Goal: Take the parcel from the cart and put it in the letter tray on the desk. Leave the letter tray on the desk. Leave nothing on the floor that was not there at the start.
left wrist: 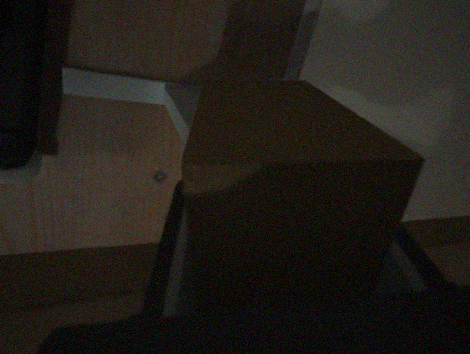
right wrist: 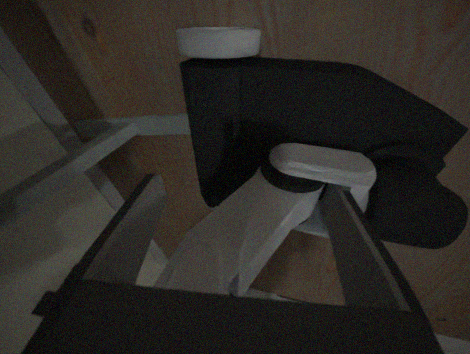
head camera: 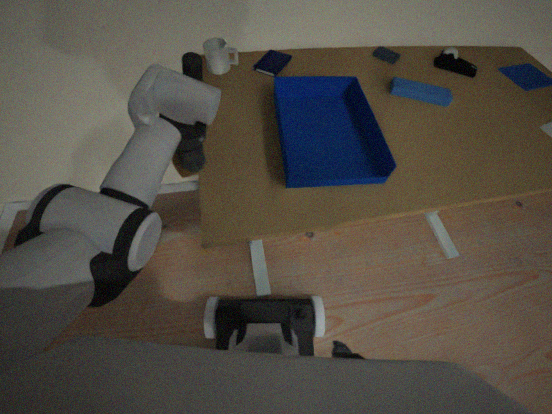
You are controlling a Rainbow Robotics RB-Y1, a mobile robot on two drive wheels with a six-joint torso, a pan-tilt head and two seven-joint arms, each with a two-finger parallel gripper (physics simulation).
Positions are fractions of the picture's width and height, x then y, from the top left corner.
Labels:
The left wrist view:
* left gripper: 0.56, 0.53
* brown parcel: 0.62, 0.56

